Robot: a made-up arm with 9 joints. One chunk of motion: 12 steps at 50 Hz.
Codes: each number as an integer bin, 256 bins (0 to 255) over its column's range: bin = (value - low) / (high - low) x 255, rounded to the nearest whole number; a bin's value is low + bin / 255 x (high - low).
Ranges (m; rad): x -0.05..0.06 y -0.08..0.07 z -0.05..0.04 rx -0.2..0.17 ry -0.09..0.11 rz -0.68..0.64
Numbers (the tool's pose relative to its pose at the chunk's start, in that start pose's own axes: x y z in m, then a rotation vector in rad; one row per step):
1: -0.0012 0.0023 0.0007 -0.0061 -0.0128 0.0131
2: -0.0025 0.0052 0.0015 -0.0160 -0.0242 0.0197
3: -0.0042 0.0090 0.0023 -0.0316 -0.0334 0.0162
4: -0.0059 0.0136 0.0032 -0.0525 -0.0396 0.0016
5: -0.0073 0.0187 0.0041 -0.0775 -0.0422 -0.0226
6: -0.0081 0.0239 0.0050 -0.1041 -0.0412 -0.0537
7: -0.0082 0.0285 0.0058 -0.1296 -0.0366 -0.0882
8: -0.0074 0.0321 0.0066 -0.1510 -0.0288 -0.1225
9: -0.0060 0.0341 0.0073 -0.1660 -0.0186 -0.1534
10: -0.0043 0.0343 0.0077 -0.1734 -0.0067 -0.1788
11: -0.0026 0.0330 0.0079 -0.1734 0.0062 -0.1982
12: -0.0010 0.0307 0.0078 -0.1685 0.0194 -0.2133
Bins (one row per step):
1: 113 140 144 134 98 134
2: 110 145 146 127 84 135
3: 106 151 148 116 72 134
4: 102 159 151 102 64 132
5: 99 168 153 84 61 127
6: 97 177 156 66 62 121
7: 97 184 158 49 68 114
8: 99 191 160 34 78 108
9: 102 194 162 23 91 102
10: 106 194 163 18 106 97
11: 110 192 164 18 123 93
12: 114 188 164 22 139 90

